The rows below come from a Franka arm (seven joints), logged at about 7 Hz.
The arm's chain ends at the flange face. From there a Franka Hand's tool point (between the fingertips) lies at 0.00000 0.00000 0.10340 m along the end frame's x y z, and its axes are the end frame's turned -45 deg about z.
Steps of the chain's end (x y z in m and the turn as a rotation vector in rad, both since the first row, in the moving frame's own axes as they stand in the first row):
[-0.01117, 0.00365, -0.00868, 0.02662, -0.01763, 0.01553]
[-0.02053, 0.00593, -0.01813, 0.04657, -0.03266, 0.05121]
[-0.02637, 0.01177, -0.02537, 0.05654, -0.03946, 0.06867]
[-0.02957, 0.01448, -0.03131, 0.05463, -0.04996, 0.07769]
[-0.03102, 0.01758, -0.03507, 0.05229, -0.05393, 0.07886]
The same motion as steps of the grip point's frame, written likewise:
[-0.00980, -0.00855, -0.00873, 0.03129, 0.00636, 0.01553]
[-0.01755, -0.01608, -0.01830, 0.05602, 0.00984, 0.05121]
[-0.02548, -0.01729, -0.02562, 0.06788, 0.01208, 0.06867]
[-0.03051, -0.01829, -0.03159, 0.07396, 0.00330, 0.07769]
[-0.03418, -0.01726, -0.03536, 0.07511, -0.00116, 0.07886]

